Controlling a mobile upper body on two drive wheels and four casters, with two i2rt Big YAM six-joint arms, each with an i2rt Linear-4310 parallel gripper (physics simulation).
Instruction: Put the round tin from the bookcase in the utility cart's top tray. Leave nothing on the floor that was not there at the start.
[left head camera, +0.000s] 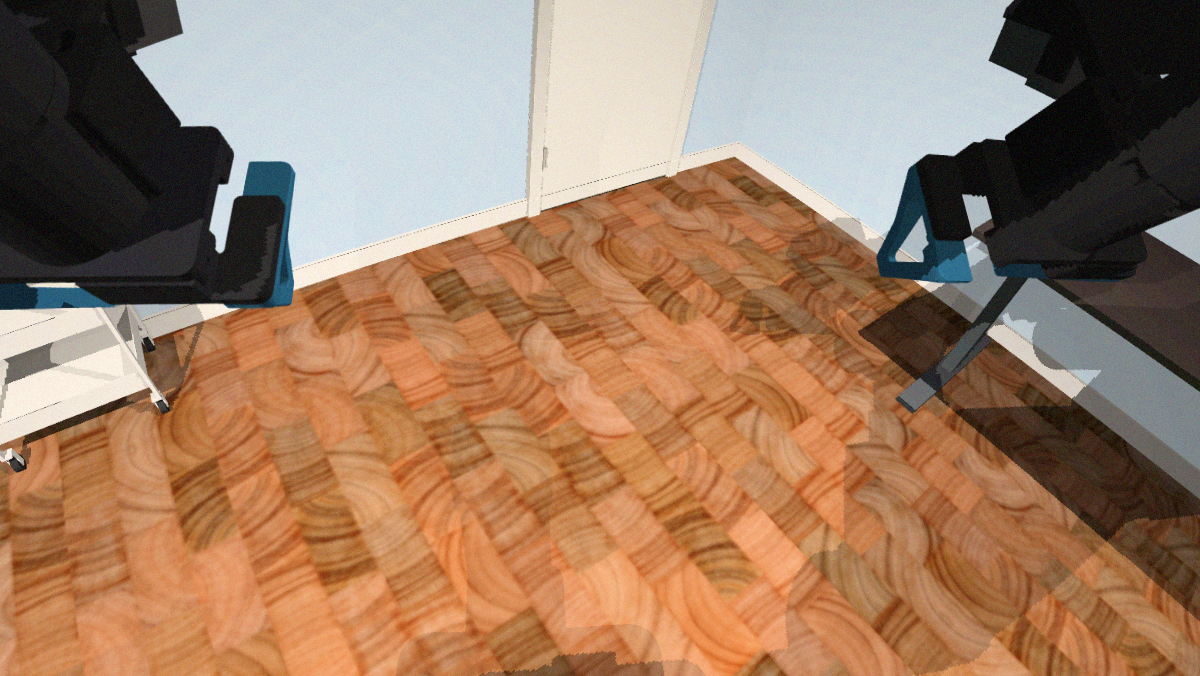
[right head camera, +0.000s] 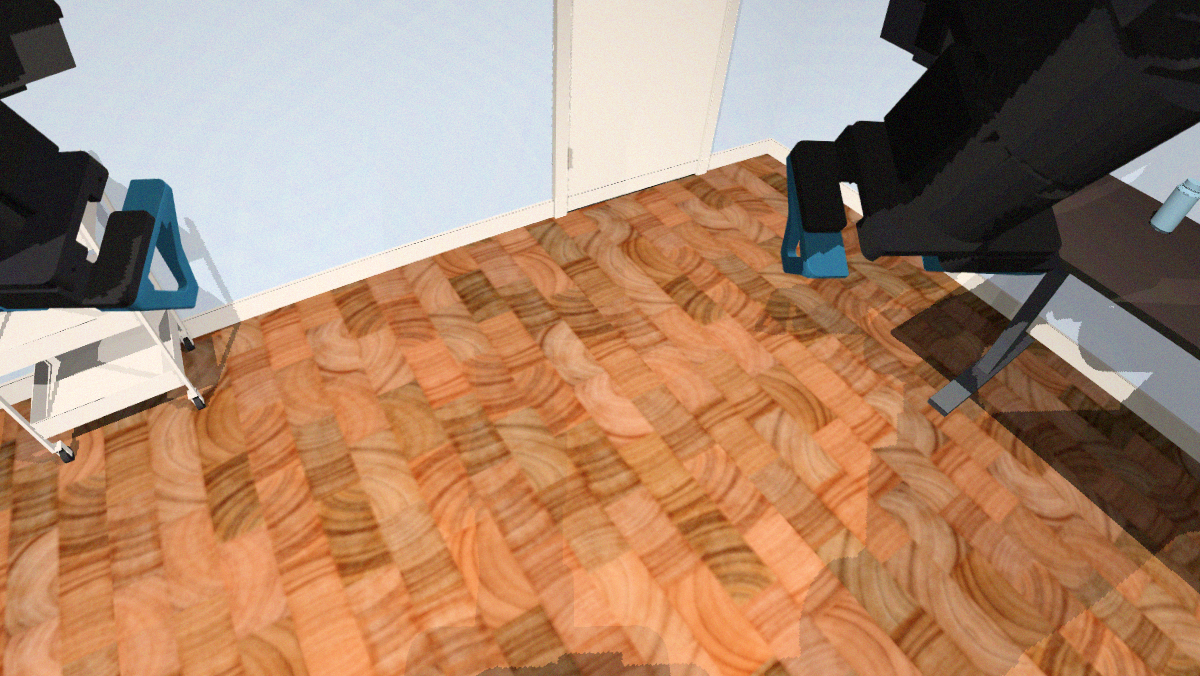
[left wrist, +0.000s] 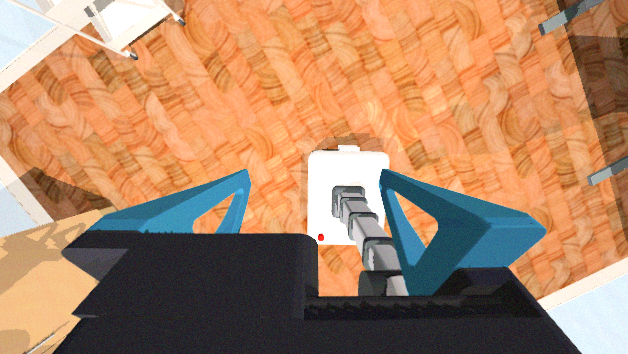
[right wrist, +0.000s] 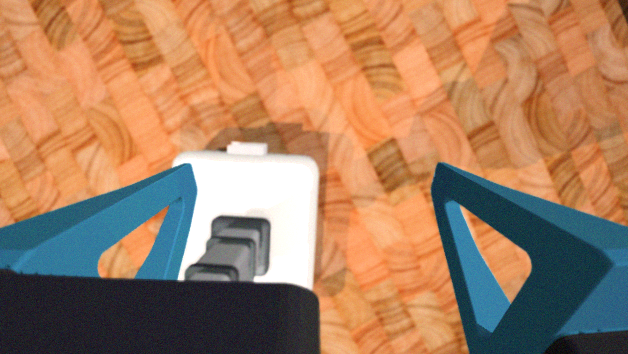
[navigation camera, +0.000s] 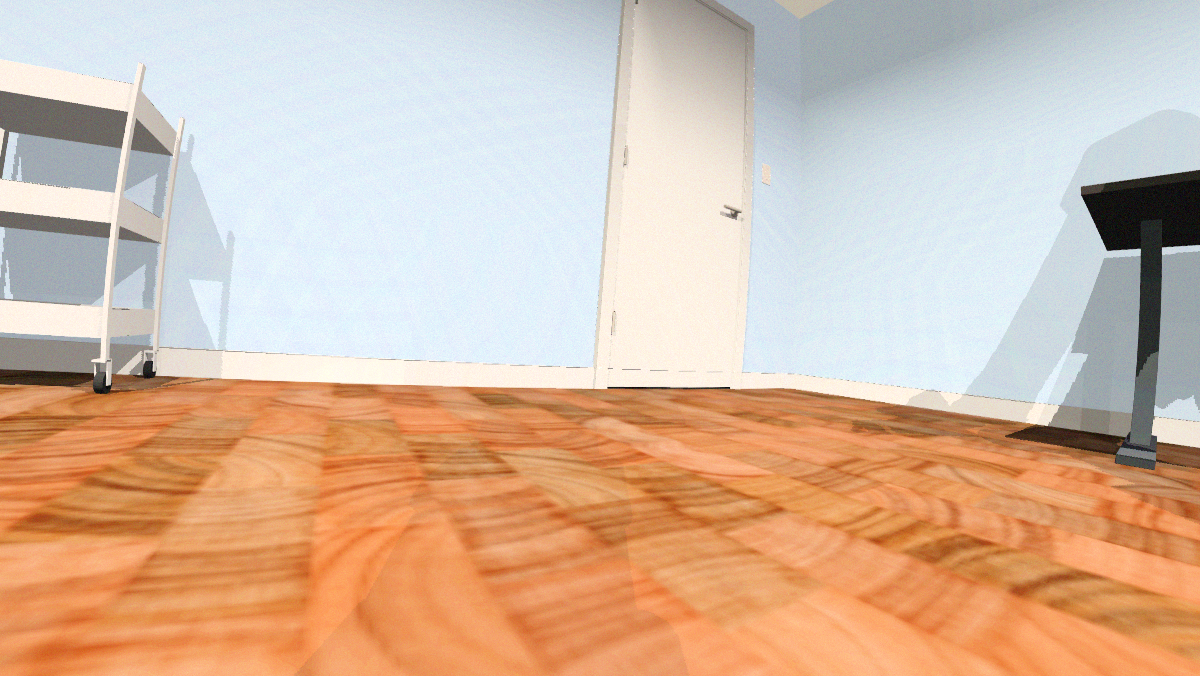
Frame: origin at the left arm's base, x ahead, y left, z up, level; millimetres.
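Seen in the pictures: left gripper, fingertip midpoint: (left head camera: 201, 294) (right head camera: 120, 298) (left wrist: 314, 176); right gripper, fingertip midpoint: (left head camera: 939, 266) (right head camera: 856, 261) (right wrist: 314, 176).
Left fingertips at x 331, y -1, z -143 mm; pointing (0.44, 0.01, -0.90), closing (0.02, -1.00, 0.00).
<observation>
A point is followed by its place in that frame.
The white utility cart (left head camera: 75, 404) @[x 1068, y 1072, z -1241 mm] (right head camera: 117, 409) @[x 1058, y 1087, z -1275 mm] (navigation camera: 62, 201) @[x 1111, y 1000, z -979 mm] stands at the left, near the wall. Its top tray (navigation camera: 67, 86) @[x 1097, y 1023, z -715 mm] shows in the navigation camera, from below its rim, so what lies in it is hidden. A corner of the cart (left wrist: 132, 34) @[x 1024, y 1144, z -1250 mm] shows in the left wrist view. My left gripper (left head camera: 167, 293) @[x 331, y -1, z -143 mm] (right head camera: 83, 298) @[x 331, y -1, z -143 mm] (left wrist: 314, 176) @[x 331, y -1, z -143 mm] is open and empty, in front of the cart in the head views. My right gripper (left head camera: 1016, 270) (right head camera: 902, 262) (right wrist: 314, 176) @[x 358, y -446, z -128 mm] is open and empty, at the right. The round tin does not show, and I cannot make out the bookcase for certain.
A dark desk (right head camera: 1116, 243) @[x 1225, y -1827, z -690 mm] (navigation camera: 1179, 209) @[x 1243, y -1800, z -715 mm] stands at the right, with a light blue bottle (right head camera: 1173, 208) @[x 1312, y -2059, z -609 mm] on it. A white door (left head camera: 621, 92) @[x 2486, y -606, z -901 mm] (right head camera: 642, 92) @[x 2475, y -589, z -901 mm] (navigation camera: 680, 193) @[x 2461, y -564, z -477 mm] is in the far wall. A tan piece of furniture (left wrist: 50, 265) @[x -327, y 1471, z -899 mm] shows at lower left in the left wrist view.
</observation>
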